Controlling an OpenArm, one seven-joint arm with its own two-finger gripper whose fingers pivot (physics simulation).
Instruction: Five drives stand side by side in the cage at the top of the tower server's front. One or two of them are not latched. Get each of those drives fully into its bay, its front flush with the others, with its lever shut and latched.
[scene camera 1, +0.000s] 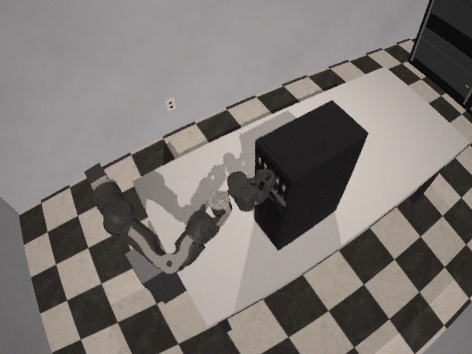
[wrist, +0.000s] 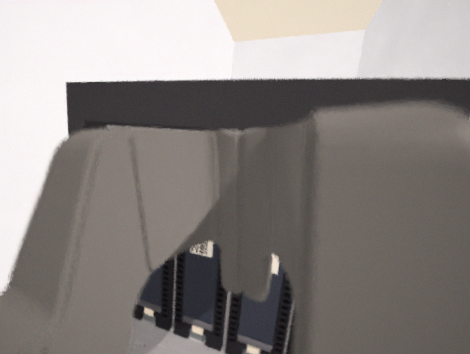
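The black tower server (scene camera 1: 312, 145) (wrist: 150, 102) stands upright on the white table. My gripper (scene camera 1: 271, 175) (wrist: 251, 209) is shut and empty, with its fingers right in front of the drive cage at the top of the server's front. In the wrist view the fingers cover most of the cage. Below and between them show the lower parts of three dark blue drives: a left one (wrist: 156, 290), a middle one (wrist: 200, 297) and a right one (wrist: 260, 320). The fingertips overlap the right one. The tops of the drives and their levers are hidden, so latching and contact cannot be told.
The white table (scene camera 1: 390, 115) carries the server, and the arm reaches over it from the left. A dark rack (scene camera 1: 442, 50) stands on the checkered floor at the upper right. A grey wall with a socket (scene camera 1: 171, 104) runs behind the table.
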